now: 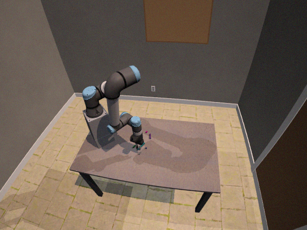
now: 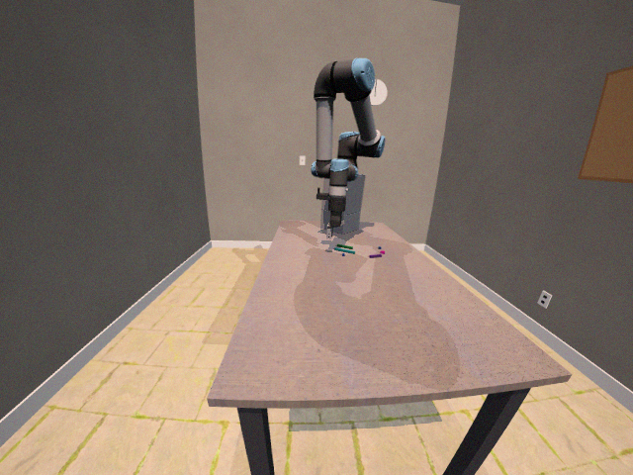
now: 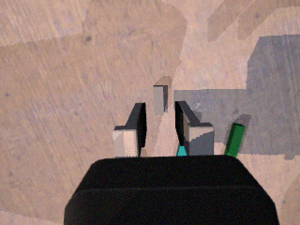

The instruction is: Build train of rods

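My gripper is now 80 mm above the grey rod. From my hand the other things lie so: purple rod 80 mm ahead, 200 mm to the left, 80 mm below; then green rod 50 mm behind, 90 mm to the left, 80 mm below; then turquoise rod 80 mm to the left, 80 mm below.
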